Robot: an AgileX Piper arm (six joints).
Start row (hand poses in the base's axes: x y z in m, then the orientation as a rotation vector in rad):
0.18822, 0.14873, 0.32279, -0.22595, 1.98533, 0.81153
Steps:
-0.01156, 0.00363, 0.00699, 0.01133, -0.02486, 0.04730
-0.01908, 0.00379, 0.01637, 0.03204, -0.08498, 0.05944
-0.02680, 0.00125, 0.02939, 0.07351, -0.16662, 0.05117
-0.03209, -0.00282, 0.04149, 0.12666, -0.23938, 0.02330
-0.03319, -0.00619, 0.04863, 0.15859, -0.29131, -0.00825
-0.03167, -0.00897, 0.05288, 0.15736, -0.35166, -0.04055
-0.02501, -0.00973, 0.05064, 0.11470, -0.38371, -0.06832
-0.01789, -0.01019, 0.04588, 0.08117, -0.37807, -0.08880
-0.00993, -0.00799, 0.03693, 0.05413, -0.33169, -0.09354
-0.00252, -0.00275, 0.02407, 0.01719, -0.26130, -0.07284
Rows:
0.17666, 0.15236, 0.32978, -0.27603, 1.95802, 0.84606
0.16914, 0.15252, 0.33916, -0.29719, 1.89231, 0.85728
0.16142, 0.14998, 0.35218, -0.29291, 1.79687, 0.86844
0.15613, 0.14591, 0.36428, -0.25991, 1.70435, 0.87937
0.15503, 0.14254, 0.37142, -0.22899, 1.64096, 0.87368
0.15655, 0.13976, 0.37567, -0.21898, 1.58527, 0.83514
0.16321, 0.13900, 0.37343, -0.22669, 1.57445, 0.77123
0.17033, 0.13854, 0.36867, -0.22390, 1.59389, 0.73065
0.17829, 0.14074, 0.35972, -0.21902, 1.64860, 0.71622
0.18570, 0.14598, 0.34686, -0.23576, 1.73086, 0.71386

